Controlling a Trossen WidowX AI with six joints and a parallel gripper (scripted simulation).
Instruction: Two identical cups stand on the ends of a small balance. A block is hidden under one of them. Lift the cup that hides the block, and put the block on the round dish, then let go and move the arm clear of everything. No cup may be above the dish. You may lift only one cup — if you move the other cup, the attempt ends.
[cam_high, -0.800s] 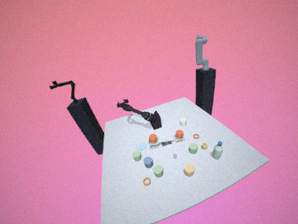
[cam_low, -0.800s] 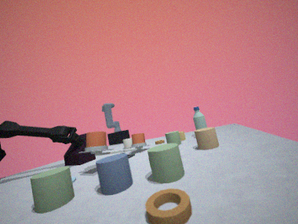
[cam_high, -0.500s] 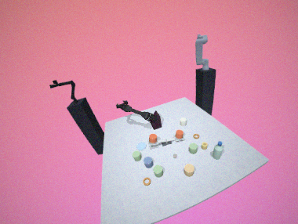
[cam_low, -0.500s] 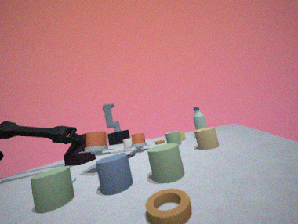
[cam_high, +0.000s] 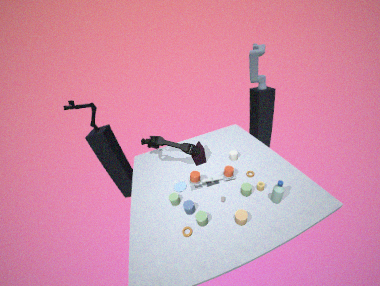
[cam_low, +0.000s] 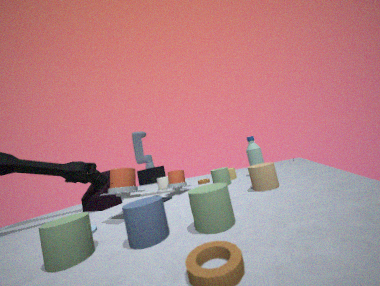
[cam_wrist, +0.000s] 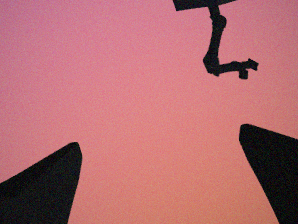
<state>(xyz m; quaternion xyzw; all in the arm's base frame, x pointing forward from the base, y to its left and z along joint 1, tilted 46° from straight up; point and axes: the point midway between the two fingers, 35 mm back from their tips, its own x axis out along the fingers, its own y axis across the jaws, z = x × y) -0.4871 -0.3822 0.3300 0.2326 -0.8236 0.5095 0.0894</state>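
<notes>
The pale grey-blue block lies 80 cm ahead of my gripper tip, 69 cm to the left of it and 9 cm below it. Round my gripper tip: pale blue round dish: 76 cm ahead, 31 cm to the left, 13 cm below; then orange cup: 80 cm ahead, 42 cm to the left, 2 cm below; then small balance: 80 cm ahead, 56 cm to the left, 9 cm below.
</notes>
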